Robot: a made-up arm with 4 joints.
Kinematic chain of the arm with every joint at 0, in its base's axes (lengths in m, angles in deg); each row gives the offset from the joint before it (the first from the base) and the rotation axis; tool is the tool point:
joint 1: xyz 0 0 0.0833 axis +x
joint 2: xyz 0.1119 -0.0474 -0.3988 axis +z
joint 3: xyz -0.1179 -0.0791 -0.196 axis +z
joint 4: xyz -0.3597 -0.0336 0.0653 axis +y
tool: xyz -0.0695 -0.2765 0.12
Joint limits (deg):
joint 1: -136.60..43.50
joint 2: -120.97..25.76
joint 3: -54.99..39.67
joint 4: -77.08..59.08
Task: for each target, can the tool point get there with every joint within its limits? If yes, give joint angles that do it. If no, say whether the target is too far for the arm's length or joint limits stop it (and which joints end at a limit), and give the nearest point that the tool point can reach.
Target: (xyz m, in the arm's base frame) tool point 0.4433 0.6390 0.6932
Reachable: no: joint limits stop it (at a limit: joint 1, joint 2) | nearest point 0.3152 0.7081 0.1866 | short by 0.527 m
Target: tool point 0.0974 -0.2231 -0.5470
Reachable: yes | joints -73.50 -103.00 -34.24 40.00
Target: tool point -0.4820 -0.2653 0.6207
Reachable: yes | joints -111.99 -27.81 31.10 -23.52
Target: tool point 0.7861 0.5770 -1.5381
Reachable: no: too far | nearest point 0.4017 0.2763 -0.6930 | short by 0.976 m
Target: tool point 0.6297 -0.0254 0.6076
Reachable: no: joint limits stop it (at a limit: joint 2, joint 3, joint 4) | nearest point 0.2005 -0.0337 0.7794 | short by 0.462 m
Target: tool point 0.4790 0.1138 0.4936
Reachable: no: joint limits stop it (at a limit: joint 1, joint 2, joint 3, joint 4) | nearest point 0.2005 0.1299 0.7680 | short by 0.391 m
